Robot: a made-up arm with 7 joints. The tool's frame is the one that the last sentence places.
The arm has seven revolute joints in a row. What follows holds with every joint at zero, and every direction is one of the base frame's. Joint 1 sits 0.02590 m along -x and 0.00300 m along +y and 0.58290 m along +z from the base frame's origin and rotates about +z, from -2.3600 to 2.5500 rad. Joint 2 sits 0.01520 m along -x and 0.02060 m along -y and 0.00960 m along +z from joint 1 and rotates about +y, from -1.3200 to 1.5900 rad. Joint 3 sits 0.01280 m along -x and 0.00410 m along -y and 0.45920 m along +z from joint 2 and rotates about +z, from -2.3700 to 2.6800 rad. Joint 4 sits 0.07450 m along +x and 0.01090 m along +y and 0.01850 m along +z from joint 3 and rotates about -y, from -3.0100 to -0.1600 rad. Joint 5 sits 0.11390 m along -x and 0.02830 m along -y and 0.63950 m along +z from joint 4 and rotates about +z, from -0.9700 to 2.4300 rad. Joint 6 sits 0.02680 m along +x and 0.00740 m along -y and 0.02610 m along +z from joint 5 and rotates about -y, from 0.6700 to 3.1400 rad. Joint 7 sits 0.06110 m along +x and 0.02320 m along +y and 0.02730 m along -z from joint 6 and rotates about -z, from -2.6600 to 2.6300 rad. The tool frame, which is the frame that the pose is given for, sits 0.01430 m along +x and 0.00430 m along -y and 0.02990 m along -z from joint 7; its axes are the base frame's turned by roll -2.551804, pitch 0.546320 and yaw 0.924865 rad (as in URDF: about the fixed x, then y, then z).
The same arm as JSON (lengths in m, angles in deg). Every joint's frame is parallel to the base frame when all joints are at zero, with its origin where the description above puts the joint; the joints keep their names.
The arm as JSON. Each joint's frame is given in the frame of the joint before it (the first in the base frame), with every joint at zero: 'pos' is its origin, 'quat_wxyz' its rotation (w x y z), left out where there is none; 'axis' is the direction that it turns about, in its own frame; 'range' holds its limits. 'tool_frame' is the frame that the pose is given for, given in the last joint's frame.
{"length_unit": "m", "angle_unit": "deg", "joints": [
  {"joint": "joint 1", "pos": [-0.0259, 0.003, 0.5829], "axis": "+z", "range": [-135.22, 146.1]},
  {"joint": "joint 2", "pos": [-0.0152, -0.0206, 0.0096], "axis": "+y", "range": [-75.63, 91.1]},
  {"joint": "joint 3", "pos": [-0.0128, -0.0041, 0.4592], "axis": "+z", "range": [-135.79, 153.55]},
  {"joint": "joint 4", "pos": [0.0745, 0.0109, 0.0185], "axis": "-y", "range": [-172.46, -9.17]},
  {"joint": "joint 5", "pos": [-0.1139, -0.0283, 0.6395], "axis": "+z", "range": [-55.58, 139.23]},
  {"joint": "joint 6", "pos": [0.0268, -0.0074, 0.0261], "axis": "-y", "range": [38.39, 179.91]},
  {"joint": "joint 7", "pos": [0.0611, 0.0232, -0.0273], "axis": "-z", "range": [-152.41, 150.69]}
], "tool_frame": {"pos": [0.0143, -0.0043, -0.0299], "quat_wxyz": [0.13531, -0.859566, -0.340869, 0.355873]}}

